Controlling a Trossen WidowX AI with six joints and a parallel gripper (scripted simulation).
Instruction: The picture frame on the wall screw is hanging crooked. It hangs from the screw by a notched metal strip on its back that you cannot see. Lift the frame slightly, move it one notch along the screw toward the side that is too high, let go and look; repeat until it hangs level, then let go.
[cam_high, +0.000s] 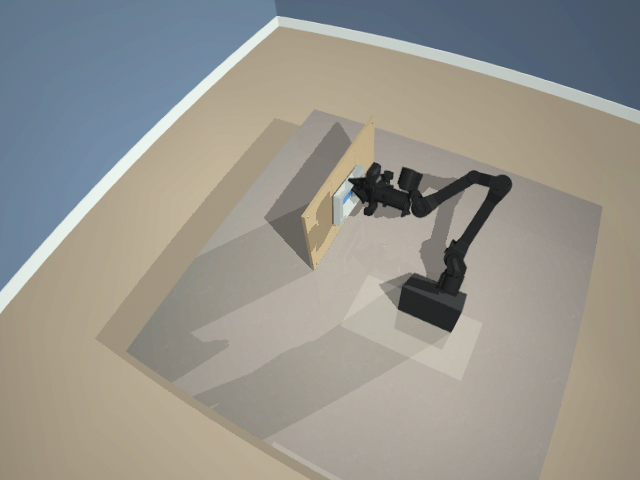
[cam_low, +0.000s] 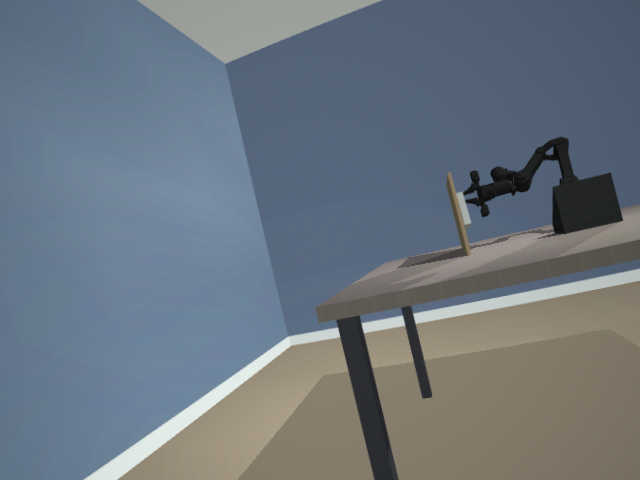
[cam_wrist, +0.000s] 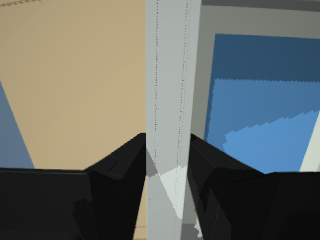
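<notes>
Right now the picture frame is 5 cm below my gripper tip and 1 cm to the left of it. From my gripper tip the other things lie so: board: 6 cm below, 1 cm ahead.
</notes>
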